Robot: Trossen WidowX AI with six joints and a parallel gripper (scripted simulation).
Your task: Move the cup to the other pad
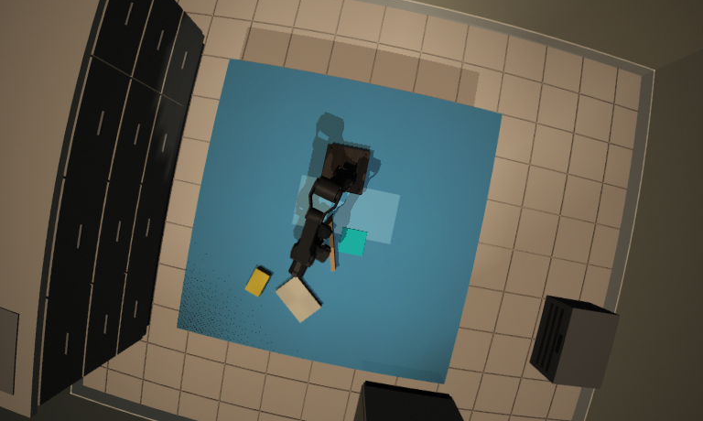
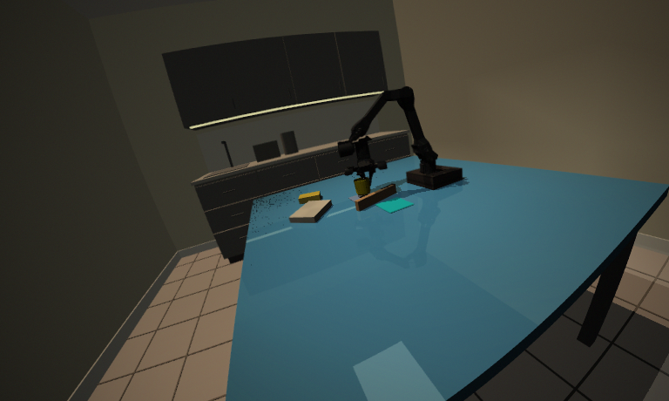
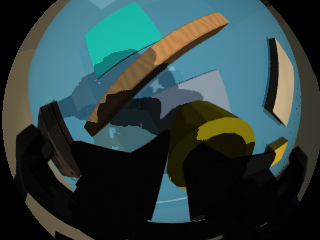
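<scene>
Now: gripper tip 15 cm to the right of the teal pad, 6 cm above it and 5 cm past it. Also, from my gripper tip: grey pad: 6 cm below, 3 cm ahead, 1 cm to the right; then wooden bar: 7 cm to the left, 4 cm below, 1 cm behind; then yellow cup: 2 cm ahead, 1 cm to the right.
</scene>
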